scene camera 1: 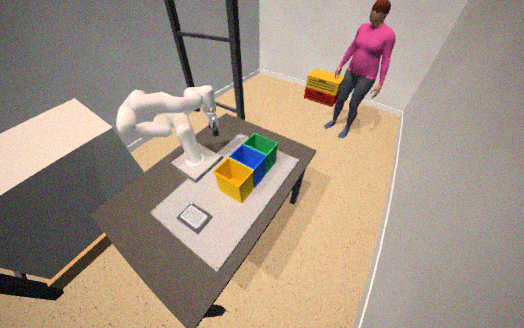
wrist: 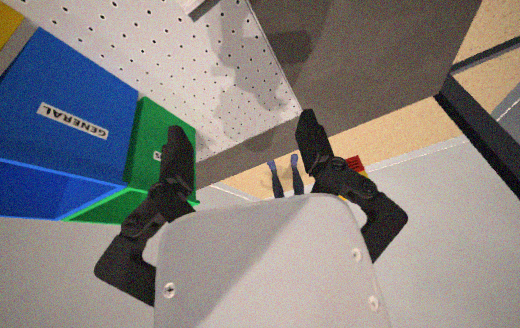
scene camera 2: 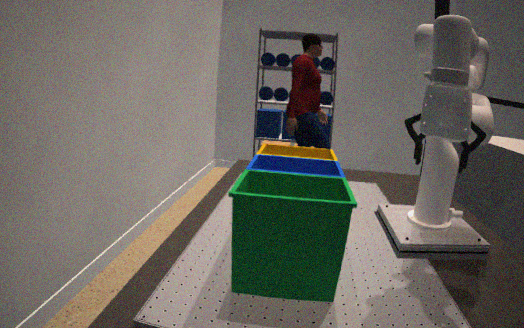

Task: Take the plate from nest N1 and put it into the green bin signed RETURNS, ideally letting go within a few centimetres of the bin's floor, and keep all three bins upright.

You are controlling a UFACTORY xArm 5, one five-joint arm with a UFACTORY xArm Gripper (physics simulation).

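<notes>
A pale rectangular plate [scene camera 1: 194,215] lies in a dark-edged nest on the perforated board [scene camera 1: 220,250] [scene camera 2: 190,270] [wrist: 165,60]; the nest's label is not readable. The green bin [scene camera 1: 271,157] [scene camera 2: 290,240] [wrist: 150,127], blue bin [scene camera 1: 260,173] [scene camera 2: 295,166] [wrist: 85,75] and yellow bin [scene camera 1: 232,185] [scene camera 2: 300,151] [wrist: 7,22] stand upright in a row. In the wrist view the blue bin reads GENERAL; the green bin's sign is mostly hidden behind a finger. My gripper [scene camera 1: 215,132] [scene camera 2: 440,166] [wrist: 243,129] is open and empty, raised beside the bins on the arm's side, far from the plate.
The arm's base plate [scene camera 1: 198,173] [scene camera 2: 440,243] stands beside the bins. A dark upright frame [scene camera 1: 235,60] [wrist: 480,140] is behind the table. A person in pink [scene camera 1: 372,50] stands near stacked crates [scene camera 1: 322,90]; another in red [scene camera 2: 305,90] stands before a shelf rack [scene camera 2: 259,75].
</notes>
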